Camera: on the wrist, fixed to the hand. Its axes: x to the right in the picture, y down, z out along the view.
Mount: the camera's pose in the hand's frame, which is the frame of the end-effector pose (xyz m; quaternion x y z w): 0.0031 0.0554 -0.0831 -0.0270 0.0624 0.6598 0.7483
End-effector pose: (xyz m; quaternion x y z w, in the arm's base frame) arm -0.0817 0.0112 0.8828 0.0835 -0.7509 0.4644 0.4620
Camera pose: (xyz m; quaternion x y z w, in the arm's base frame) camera -0.0629 0.1072 0.8626 -0.4744 -0.6007 0.6373 0.0884
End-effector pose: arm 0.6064 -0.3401 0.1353 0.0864 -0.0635 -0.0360 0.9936
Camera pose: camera 0.6238 -0.2720 0.0642 -0.0018 -0.0416 0.6323 0.7736
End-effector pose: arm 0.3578 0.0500 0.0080 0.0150 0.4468 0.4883 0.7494
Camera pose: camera 0.2615 0.0469 -0.0185 0.2553 0.3581 0.8729 0.2111
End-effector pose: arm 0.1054 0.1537 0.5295 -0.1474 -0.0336 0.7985 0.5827
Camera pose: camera 0.0764 0.1291 0.4371 0.1980 -0.0869 -0.9719 0.0927
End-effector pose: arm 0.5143 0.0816 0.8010 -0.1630 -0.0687 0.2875 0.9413
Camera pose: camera 0.5067 0.1044 0.7040 -0.2107 0.1071 0.8242 0.5146
